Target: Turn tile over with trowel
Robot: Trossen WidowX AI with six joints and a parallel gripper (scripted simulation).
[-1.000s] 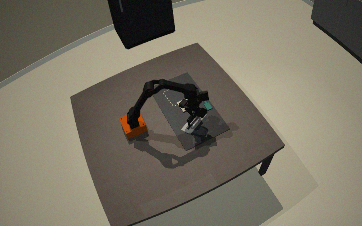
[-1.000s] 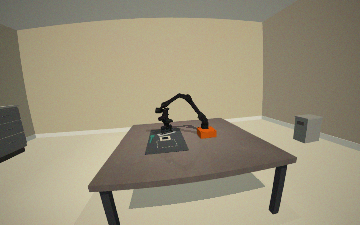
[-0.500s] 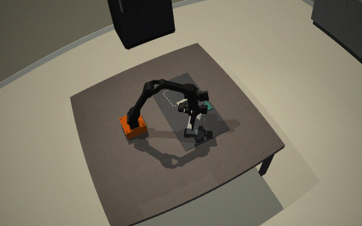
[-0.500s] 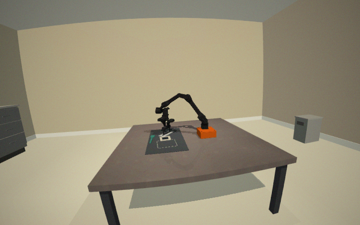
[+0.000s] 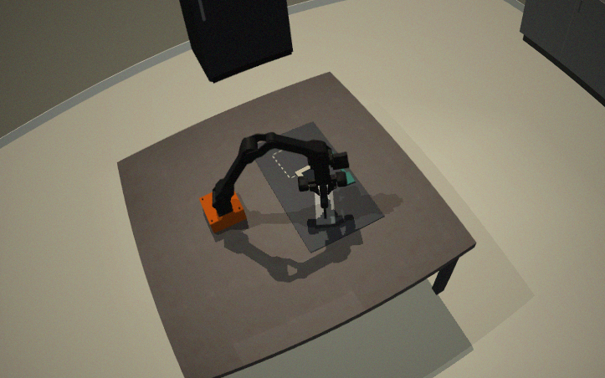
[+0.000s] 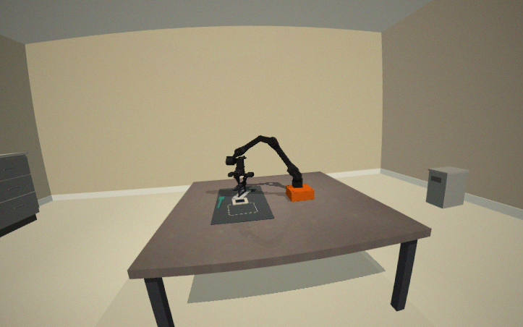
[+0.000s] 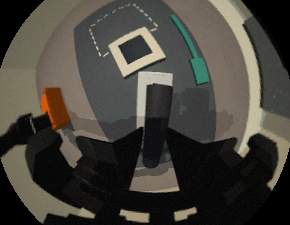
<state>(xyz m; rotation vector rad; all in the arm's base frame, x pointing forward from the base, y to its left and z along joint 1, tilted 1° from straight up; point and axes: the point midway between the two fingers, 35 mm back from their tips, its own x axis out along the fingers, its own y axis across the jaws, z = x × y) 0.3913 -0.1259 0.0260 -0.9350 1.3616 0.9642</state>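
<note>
My gripper tip is 3 cm above the small trowel, 2 cm to the right of it and 1 cm short of it. Also, from my gripper tip: tile: 16 cm to the left, 6 cm below, 2 cm ahead; teal trowel: 15 cm ahead, 12 cm to the left, 6 cm below.
</note>
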